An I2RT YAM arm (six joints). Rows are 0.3 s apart.
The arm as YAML. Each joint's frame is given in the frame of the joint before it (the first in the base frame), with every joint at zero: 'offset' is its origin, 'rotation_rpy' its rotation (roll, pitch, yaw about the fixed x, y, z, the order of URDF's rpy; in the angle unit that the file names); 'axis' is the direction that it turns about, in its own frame. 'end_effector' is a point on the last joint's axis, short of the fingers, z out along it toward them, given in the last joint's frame.
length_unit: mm
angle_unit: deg
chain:
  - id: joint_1
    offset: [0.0, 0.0, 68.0]
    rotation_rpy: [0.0, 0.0, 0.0]
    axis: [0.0, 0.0, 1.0]
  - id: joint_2
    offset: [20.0, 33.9, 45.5]
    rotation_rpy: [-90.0, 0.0, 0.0]
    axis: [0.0, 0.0, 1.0]
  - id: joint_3
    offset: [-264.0, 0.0, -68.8]
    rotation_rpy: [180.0, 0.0, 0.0]
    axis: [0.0, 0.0, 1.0]
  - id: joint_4
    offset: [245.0, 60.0, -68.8]
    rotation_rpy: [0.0, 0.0, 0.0]
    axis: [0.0, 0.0, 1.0]
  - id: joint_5
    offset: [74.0, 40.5, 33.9]
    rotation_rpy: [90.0, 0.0, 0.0]
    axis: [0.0, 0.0, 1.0]
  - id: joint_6
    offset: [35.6, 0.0, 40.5]
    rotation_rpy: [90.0, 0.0, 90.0]
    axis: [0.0, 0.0, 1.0]
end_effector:
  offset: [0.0, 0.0, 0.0]
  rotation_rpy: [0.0, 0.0, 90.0]
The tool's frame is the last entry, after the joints.
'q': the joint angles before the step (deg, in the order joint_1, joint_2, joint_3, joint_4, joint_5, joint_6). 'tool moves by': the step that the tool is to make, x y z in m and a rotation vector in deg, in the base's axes. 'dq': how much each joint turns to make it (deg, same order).
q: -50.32, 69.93, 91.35, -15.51, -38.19, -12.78
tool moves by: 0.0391, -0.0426, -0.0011, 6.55, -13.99, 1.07
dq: 0.88, 9.18, -0.95, 25.03, 3.29, 18.14
